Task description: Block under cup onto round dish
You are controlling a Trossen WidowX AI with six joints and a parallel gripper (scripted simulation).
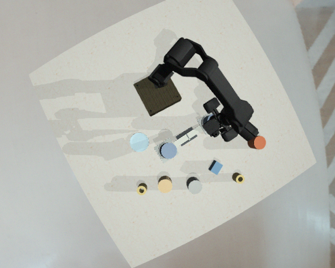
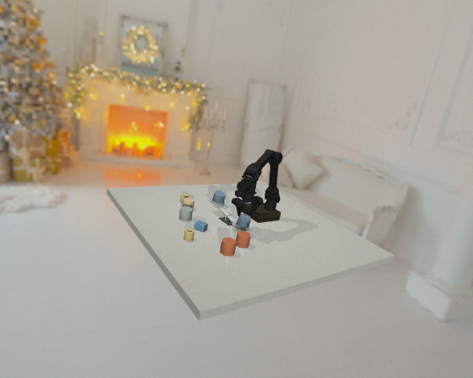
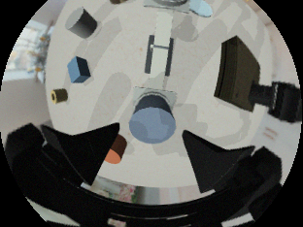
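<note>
The pale green block is 60 mm below my gripper tip. Round my gripper tip: small balance (130 mm to the right, 60 mm below, 40 mm ahead); grey cylinder (290 mm ahead, 190 mm to the right, 60 mm below); blue block (230 mm ahead, 80 mm below, 40 mm to the right).
</note>
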